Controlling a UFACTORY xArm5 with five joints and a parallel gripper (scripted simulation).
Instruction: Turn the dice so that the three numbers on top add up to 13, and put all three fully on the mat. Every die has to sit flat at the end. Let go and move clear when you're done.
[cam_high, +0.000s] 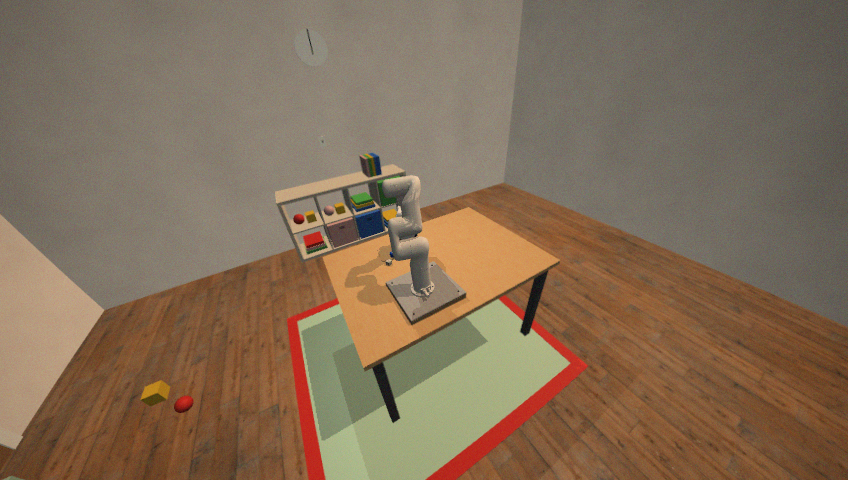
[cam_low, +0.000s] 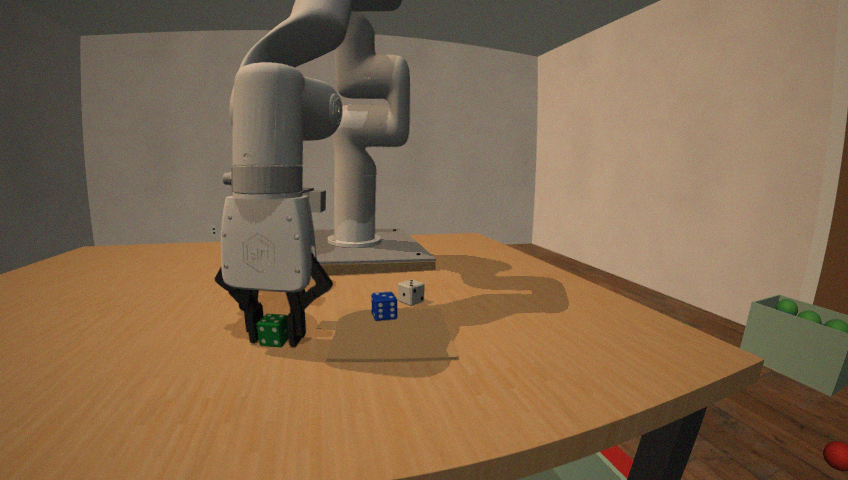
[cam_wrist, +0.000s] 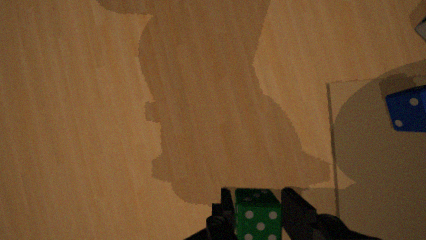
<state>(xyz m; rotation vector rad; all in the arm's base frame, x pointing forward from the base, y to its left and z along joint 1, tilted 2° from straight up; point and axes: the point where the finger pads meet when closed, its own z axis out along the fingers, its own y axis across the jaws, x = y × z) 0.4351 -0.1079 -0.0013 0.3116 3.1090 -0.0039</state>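
My hand is 10 mm above the green die. Round my hand: blue die: 140 mm to the left, 50 mm behind; white die: 180 mm to the left, 110 mm behind, 10 mm below; tan mat: 140 mm to the left, 20 mm below, 10 mm behind.
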